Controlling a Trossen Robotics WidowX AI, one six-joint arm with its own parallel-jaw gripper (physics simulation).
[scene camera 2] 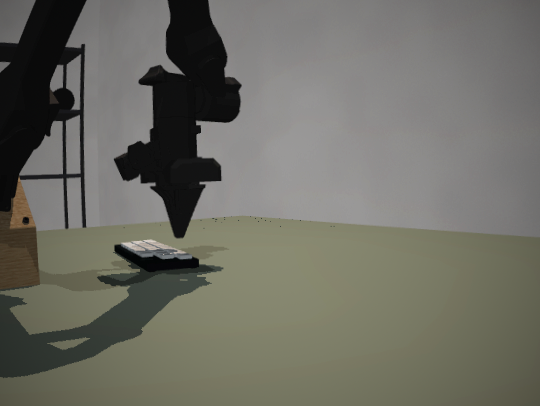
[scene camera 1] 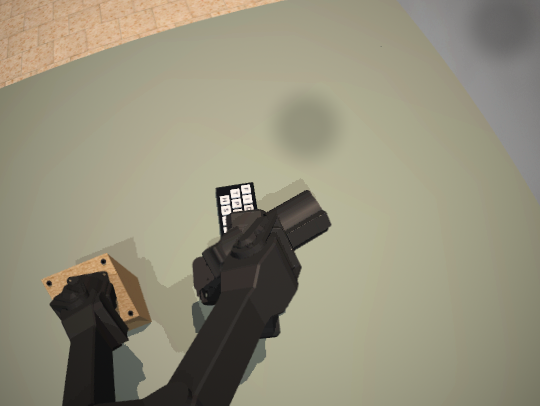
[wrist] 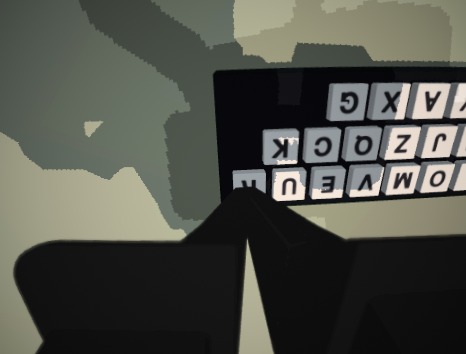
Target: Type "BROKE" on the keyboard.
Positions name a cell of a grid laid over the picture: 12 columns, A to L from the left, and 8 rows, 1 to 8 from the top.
Labels:
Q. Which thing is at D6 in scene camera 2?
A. A black keyboard.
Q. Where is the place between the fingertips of the gripper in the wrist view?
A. G5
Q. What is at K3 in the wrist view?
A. A black keyboard.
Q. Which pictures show the gripper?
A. Scene camera 2, scene camera 1 and the wrist view: all of them.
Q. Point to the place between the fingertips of the gripper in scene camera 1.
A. At F6

